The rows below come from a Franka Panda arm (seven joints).
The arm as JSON. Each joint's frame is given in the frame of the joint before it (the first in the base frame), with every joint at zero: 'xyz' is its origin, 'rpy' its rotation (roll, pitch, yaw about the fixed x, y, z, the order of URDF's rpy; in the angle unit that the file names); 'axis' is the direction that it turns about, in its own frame. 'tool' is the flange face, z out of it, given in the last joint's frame.
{
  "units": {
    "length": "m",
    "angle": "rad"
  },
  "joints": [
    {
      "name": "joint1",
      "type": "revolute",
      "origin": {
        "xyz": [
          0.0,
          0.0,
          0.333
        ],
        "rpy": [
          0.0,
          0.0,
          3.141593
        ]
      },
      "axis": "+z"
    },
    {
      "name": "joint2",
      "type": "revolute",
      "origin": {
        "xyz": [
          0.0,
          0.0,
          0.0
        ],
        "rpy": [
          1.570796,
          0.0,
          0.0
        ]
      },
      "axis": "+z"
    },
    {
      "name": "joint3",
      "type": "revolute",
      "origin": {
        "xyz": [
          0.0,
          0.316,
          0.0
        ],
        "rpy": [
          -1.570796,
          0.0,
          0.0
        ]
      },
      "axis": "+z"
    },
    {
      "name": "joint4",
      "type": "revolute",
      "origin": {
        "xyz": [
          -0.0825,
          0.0,
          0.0
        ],
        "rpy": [
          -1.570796,
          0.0,
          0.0
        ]
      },
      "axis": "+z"
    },
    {
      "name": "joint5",
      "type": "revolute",
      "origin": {
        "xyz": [
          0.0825,
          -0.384,
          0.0
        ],
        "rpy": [
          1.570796,
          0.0,
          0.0
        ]
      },
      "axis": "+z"
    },
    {
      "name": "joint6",
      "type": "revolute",
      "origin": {
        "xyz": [
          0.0,
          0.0,
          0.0
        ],
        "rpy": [
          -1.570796,
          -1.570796,
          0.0
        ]
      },
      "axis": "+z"
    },
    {
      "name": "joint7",
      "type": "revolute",
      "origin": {
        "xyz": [
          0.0,
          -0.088,
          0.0
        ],
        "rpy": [
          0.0,
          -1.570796,
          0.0
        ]
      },
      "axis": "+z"
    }
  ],
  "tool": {
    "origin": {
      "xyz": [
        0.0,
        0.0,
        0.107
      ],
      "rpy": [
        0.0,
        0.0,
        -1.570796
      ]
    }
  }
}
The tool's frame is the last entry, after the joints.
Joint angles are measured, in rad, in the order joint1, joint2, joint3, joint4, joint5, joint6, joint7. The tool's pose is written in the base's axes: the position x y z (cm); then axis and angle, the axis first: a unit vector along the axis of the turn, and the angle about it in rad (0 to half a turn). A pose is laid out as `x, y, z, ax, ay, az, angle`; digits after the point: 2 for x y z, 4 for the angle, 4 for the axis.
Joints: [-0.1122 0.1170 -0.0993 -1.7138 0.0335 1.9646 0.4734]
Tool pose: 59.99, -12.39, 52.43, -0.9384, 0.3395, -0.0653, 3.1040
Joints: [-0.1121 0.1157 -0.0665 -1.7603 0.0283 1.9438 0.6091]
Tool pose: 59.55, -10.40, 50.00, -0.9213, 0.3876, -0.0312, 3.1085
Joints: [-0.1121 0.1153 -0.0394 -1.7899 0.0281 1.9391 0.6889]
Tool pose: 59.32, -8.78, 48.54, -0.9110, 0.4122, -0.0135, 3.1115
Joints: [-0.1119 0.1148 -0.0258 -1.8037 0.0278 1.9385 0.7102]
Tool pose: 59.21, -7.96, 47.90, -0.9095, 0.4157, -0.0064, 3.1138
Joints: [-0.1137 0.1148 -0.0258 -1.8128 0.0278 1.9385 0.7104]
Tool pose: 59.05, -8.05, 47.47, -0.9091, 0.4167, -0.0020, 3.1164
